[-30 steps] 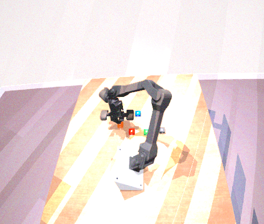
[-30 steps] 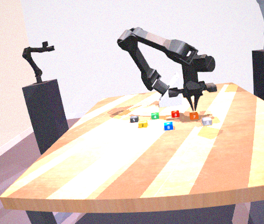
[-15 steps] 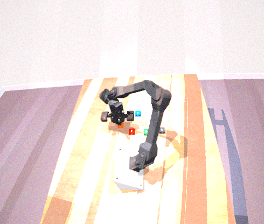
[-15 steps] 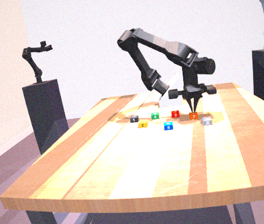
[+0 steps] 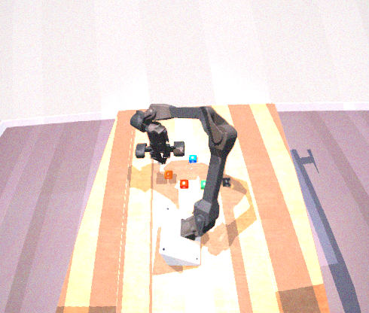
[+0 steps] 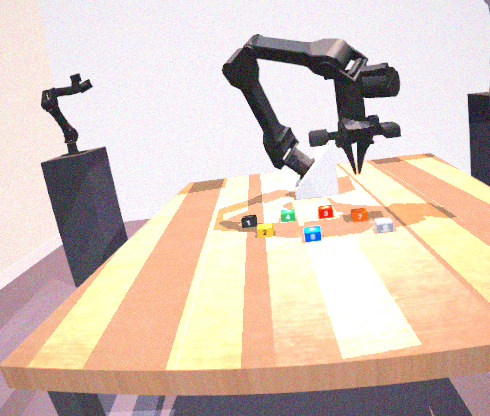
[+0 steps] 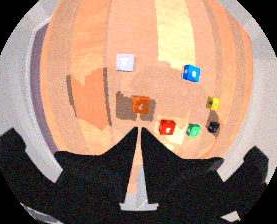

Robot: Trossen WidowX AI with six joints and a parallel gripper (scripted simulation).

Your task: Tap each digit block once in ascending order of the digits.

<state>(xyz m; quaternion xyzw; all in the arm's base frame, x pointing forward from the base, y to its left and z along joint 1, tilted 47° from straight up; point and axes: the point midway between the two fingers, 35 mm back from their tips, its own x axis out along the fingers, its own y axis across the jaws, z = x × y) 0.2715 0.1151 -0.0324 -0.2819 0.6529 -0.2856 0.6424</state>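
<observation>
Now: the blue block 110 mm to the right of my gripper tip, 90 mm below it and 90 mm ahead of it. Also, from my gripper tip: orange block: 90 mm below; then green block: 160 mm to the right, 90 mm below, 50 mm behind; then red block: 90 mm below, 70 mm to the right, 50 mm behind.
</observation>
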